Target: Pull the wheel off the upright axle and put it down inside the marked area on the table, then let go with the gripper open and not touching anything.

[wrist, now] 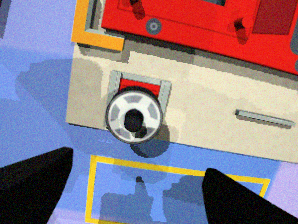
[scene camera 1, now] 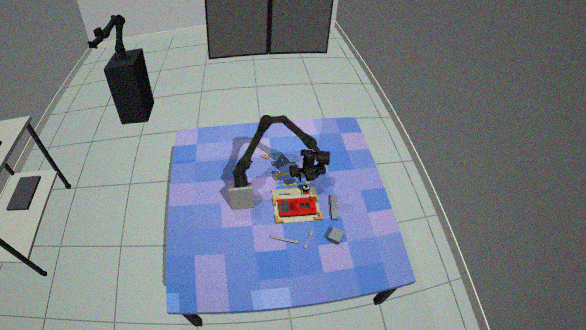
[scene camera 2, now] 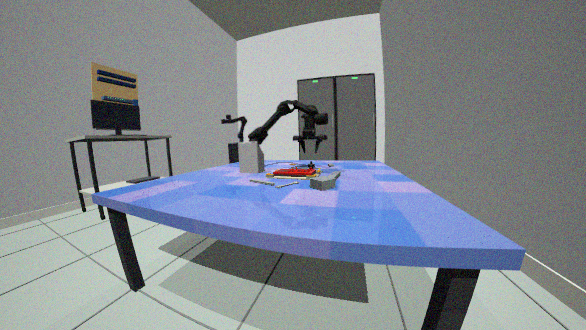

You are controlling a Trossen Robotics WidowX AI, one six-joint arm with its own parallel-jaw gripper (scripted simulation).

Note:
My gripper is open, with nothing in its grasp. Also in view: a wheel and a beige base plate.

